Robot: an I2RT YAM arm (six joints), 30 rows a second.
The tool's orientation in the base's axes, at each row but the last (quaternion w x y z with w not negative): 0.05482 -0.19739 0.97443 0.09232; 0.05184 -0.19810 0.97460 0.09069; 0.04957 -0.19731 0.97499 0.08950; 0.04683 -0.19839 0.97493 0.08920; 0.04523 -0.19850 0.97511 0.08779; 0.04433 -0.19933 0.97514 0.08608; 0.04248 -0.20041 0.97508 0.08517; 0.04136 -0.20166 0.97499 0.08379; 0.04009 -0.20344 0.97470 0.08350; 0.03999 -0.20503 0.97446 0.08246; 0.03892 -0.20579 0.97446 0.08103; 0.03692 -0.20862 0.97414 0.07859; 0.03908 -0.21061 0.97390 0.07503
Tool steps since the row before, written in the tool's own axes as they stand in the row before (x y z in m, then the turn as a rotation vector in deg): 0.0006 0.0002 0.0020 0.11 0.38 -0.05; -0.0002 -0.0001 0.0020 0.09 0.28 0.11; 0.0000 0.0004 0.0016 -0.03 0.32 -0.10; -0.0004 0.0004 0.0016 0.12 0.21 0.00; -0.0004 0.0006 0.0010 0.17 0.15 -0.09; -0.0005 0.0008 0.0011 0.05 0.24 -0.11; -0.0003 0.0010 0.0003 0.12 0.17 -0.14; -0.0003 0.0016 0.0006 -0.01 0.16 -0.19; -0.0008 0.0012 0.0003 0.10 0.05 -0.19; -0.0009 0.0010 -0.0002 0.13 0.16 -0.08; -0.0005 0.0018 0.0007 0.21 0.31 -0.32; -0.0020 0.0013 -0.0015 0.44 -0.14 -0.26; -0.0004 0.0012 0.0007 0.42 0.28 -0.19
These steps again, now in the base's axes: -0.0005 0.0004 -0.0020 -0.25 0.29 0.09; 0.0004 0.0004 -0.0019 -0.19 0.24 -0.08; -0.0001 0.0007 -0.0015 -0.10 0.28 0.15; 0.0003 0.0008 -0.0015 -0.19 0.14 0.02; 0.0002 0.0009 -0.0008 -0.22 0.05 0.09; 0.0002 0.0011 -0.0009 -0.15 0.18 0.14; -0.0001 0.0011 -0.0001 -0.18 0.08 0.15; -0.0003 0.0017 -0.0003 -0.06 0.11 0.21; 0.0003 0.0014 0.0000 -0.12 -0.03 0.18; 0.0004 0.0012 0.0004 -0.19 0.08 0.09; -0.0002 0.0019 -0.0004 -0.33 0.14 0.34; 0.0012 0.0017 0.0019 -0.35 -0.35 0.19; -0.0001 0.0014 -0.0005 -0.51 0.05 0.18
